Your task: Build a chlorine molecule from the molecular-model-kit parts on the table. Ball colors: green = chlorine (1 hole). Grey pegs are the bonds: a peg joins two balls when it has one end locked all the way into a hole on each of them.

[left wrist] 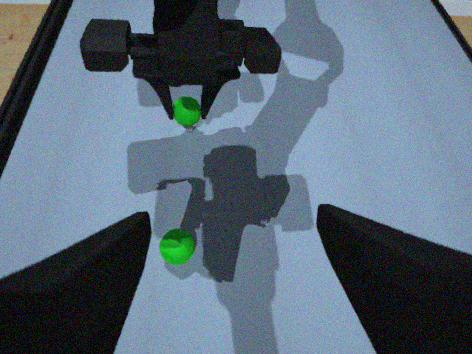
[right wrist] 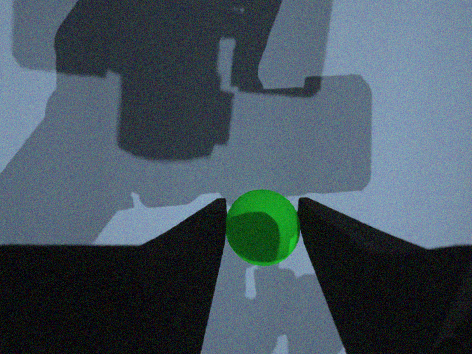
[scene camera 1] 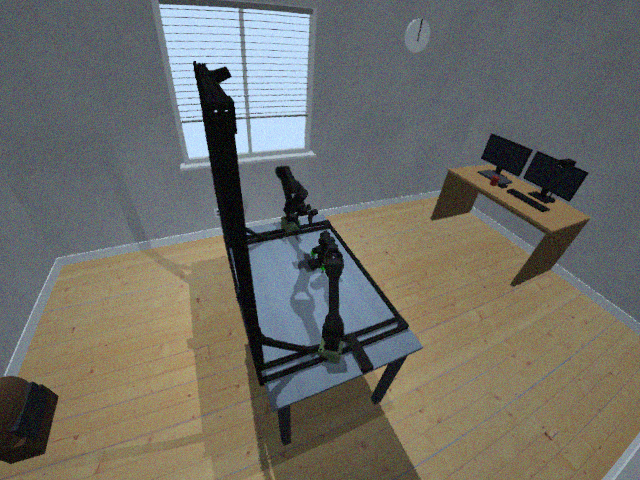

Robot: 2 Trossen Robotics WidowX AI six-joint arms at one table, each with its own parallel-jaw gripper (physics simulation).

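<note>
My right gripper [scene camera 1: 323, 268] [left wrist: 187, 117] [right wrist: 261, 206] is shut on a green ball [left wrist: 187, 111] [right wrist: 262, 227], held between its fingertips. A second green ball [scene camera 1: 314, 253] [left wrist: 177, 246] is apart from it, low in the left wrist view, beside the left-hand finger there and not gripped. My left gripper [left wrist: 234, 218] is open and empty, above the table. A small greyish bit [left wrist: 190, 129] shows just below the held ball; I cannot tell whether it is a peg. The balls' holes are not discernible, and no grey peg can be made out clearly.
The pale table [scene camera 1: 268, 310] [left wrist: 390, 150] has black frame rails [scene camera 1: 364, 273] along its edges. A tall black post [scene camera 1: 227, 180] rises at its left side in scene camera 1. Dark arm shadows cover the table's middle. A desk [scene camera 1: 516, 198] with monitors stands at the right.
</note>
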